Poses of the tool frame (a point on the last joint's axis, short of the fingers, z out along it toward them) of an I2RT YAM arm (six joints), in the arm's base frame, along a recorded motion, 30 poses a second.
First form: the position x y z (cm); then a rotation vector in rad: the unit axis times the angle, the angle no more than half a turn.
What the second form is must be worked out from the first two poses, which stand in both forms.
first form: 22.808 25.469 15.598 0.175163 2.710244 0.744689
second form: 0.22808 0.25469 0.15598 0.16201 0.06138 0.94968 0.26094
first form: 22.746 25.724 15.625 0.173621 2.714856 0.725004
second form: 0.22746 0.25724 0.15625 0.16240 0.06085 0.95150 0.25410
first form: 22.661 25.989 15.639 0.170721 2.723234 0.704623
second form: 0.22661 0.25989 0.15639 0.16105 0.05979 0.95373 0.24677
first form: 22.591 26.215 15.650 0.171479 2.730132 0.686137
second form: 0.22591 0.26215 0.15650 0.15998 0.06002 0.95558 0.24016
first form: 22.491 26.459 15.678 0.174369 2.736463 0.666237
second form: 0.22491 0.26459 0.15678 0.15922 0.06101 0.95739 0.23309
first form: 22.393 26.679 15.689 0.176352 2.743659 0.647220
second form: 0.22393 0.26679 0.15689 0.15790 0.06165 0.95920 0.22627
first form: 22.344 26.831 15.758 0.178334 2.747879 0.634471
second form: 0.22344 0.26831 0.15758 0.15724 0.06232 0.96033 0.22173
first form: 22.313 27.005 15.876 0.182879 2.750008 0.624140
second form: 0.22313 0.27005 0.15876 0.15721 0.06391 0.96105 0.21812
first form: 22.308 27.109 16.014 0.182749 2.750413 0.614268
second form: 0.22308 0.27109 0.16014 0.15808 0.06390 0.96166 0.21477
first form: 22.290 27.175 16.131 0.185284 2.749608 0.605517
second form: 0.22290 0.27175 0.16131 0.15932 0.06483 0.96204 0.21186
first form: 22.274 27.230 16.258 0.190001 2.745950 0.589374
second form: 0.22274 0.27230 0.16258 0.16262 0.06660 0.96252 0.20659
